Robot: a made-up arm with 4 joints.
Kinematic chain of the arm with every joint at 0, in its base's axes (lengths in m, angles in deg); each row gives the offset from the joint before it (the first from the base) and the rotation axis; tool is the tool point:
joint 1: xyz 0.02 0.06 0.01 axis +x
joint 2: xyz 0.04 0 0.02 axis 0.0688 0.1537 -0.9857
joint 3: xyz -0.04 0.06 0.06 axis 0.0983 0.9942 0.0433
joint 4: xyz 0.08 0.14 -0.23 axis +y
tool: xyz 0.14 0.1 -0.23
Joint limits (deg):
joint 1: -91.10..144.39
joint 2: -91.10..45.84
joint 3: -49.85..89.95
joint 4: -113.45..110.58
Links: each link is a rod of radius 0.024 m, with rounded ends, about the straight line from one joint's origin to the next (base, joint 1, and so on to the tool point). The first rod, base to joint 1, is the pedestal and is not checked.
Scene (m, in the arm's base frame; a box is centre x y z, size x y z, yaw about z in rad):
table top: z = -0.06
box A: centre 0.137 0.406 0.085 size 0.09 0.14 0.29 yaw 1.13
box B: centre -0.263 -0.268 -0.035 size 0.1 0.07 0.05 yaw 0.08
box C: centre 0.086 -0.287 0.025 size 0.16 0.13 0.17 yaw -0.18
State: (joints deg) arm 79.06 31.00 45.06 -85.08
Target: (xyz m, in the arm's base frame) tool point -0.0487 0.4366 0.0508
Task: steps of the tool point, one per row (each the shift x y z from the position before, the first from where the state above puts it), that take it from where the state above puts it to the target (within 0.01 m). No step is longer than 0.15 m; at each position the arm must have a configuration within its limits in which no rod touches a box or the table.
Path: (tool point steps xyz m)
1: -0.0567 0.0040 0.0613
2: -0.0662 -0.0023 0.0482
3: -0.0725 -0.0059 0.0325
4: -0.0967 0.0686 -0.0700
5: -0.0902 0.0338 -0.0963
6: -0.0794 -0.0086 -0.1032
7: 0.0537 0.0225 -0.0112
8: 0.0556 0.0152 -0.0133

